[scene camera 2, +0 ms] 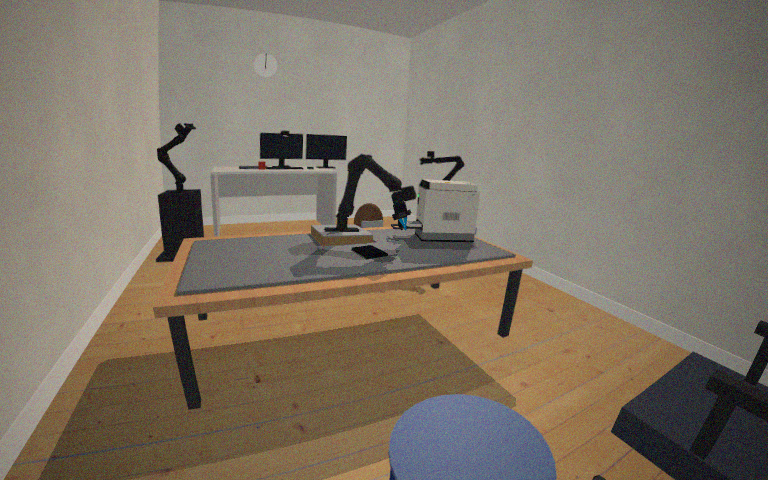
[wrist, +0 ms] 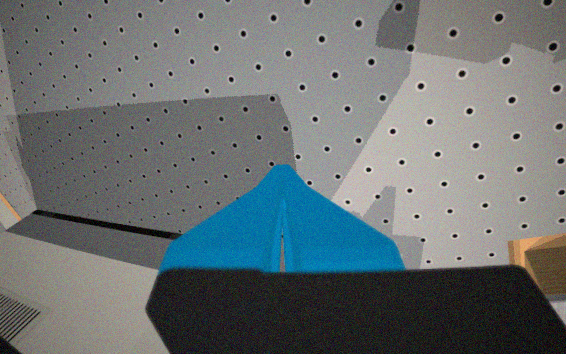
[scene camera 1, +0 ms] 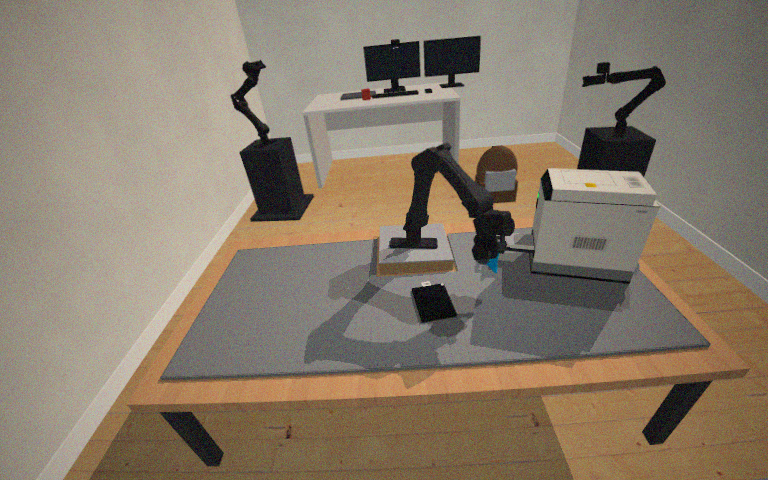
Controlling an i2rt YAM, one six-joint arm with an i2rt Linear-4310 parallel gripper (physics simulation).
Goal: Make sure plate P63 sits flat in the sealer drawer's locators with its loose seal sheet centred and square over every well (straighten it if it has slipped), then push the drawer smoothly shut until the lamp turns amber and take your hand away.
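Pixels of known places: gripper, fingertip midpoint: (scene camera 2: 405, 230) (wrist: 282, 177) (scene camera 1: 495, 272); arm's base, link origin: (scene camera 2: 341, 230) (scene camera 1: 413, 243).
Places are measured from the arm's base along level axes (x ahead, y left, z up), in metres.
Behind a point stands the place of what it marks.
Observation:
The white sealer (scene camera 1: 600, 223) {z 0.198, x 0.188, y 0.633 m} (scene camera 2: 447, 203) {z 0.193, x 0.179, y 0.586 m} stands at the mat's right; its pale side also shows at lower left in the wrist view (wrist: 90, 290) {z 0.057, x 0.170, y 0.539 m}. A small lamp (scene camera 1: 537, 196) {z 0.206, x -0.004, y 0.479 m} (scene camera 2: 418, 196) {z 0.205, x -0.002, y 0.480 m} on its left face glows green. The drawer (scene camera 1: 519, 247) {z 0.042, x 0.097, y 0.410 m} (scene camera 2: 414, 224) {z 0.050, x 0.098, y 0.421 m} sticks out from the left side. My gripper (scene camera 1: 493, 266) {z 0.060, x 0.267, y 0.292 m} (scene camera 2: 403, 221) {z 0.060, x 0.267, y 0.292 m} (wrist: 282, 177) {z 0.060, x 0.267, y 0.292 m} is shut and empty, its blue fingertips together, pointing down over the mat. In scene camera 1 it overlaps the drawer's outer end; contact cannot be told. Plate P63 and its seal sheet cannot be made out; the arm hides part of the drawer.
A black flat pad (scene camera 1: 433, 302) {z -0.029, x 0.322, y 0.078 m} (scene camera 2: 369, 251) {z -0.029, x 0.327, y 0.073 m} lies on the grey mat (scene camera 1: 254, 316) {z -0.041, x 0.391, y -0.569 m} (scene camera 2: 237, 266) {z -0.041, x 0.415, y -0.566 m}, in front of the arm's base block (scene camera 1: 416, 266) {z -0.023, x 0.126, y 0.014 m} (scene camera 2: 345, 238) {z -0.013, x 0.129, y -0.007 m}. A brown rounded object (scene camera 1: 497, 161) (scene camera 2: 368, 213) shows behind the table, left of the sealer.

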